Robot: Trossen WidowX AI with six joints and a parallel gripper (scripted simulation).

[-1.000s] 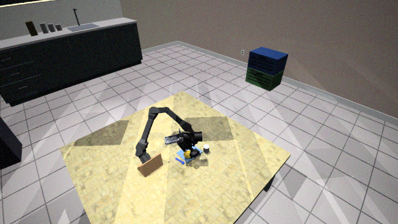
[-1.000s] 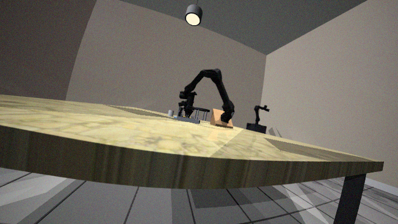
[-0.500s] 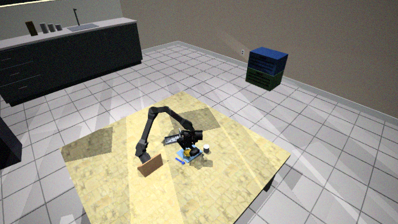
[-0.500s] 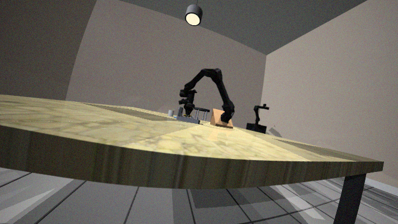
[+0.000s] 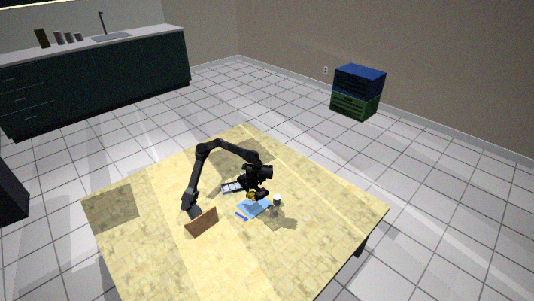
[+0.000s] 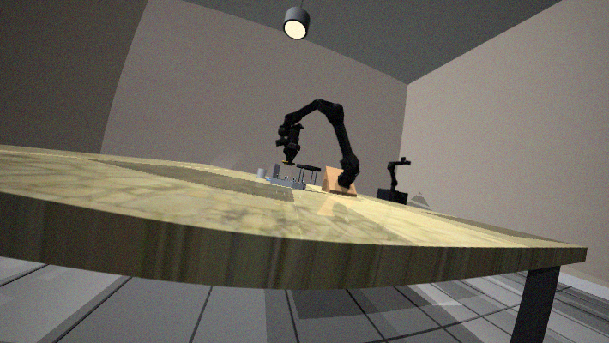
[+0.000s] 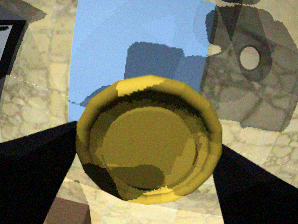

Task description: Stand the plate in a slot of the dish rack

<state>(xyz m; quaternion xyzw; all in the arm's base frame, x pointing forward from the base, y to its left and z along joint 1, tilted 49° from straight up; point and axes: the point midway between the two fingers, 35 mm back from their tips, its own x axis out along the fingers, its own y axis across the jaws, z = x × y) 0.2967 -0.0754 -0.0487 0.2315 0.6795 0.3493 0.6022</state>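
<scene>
My gripper tip is now 210 mm to the right of the grey dish rack, 80 mm above it and 10 mm past it. The rest, counted from my gripper tip: light blue mat 100 mm below, 20 mm to the left, 20 mm ahead; then yellow plate 10 mm above; then blue spoon 100 mm below, 80 mm behind, 10 mm to the right.
</scene>
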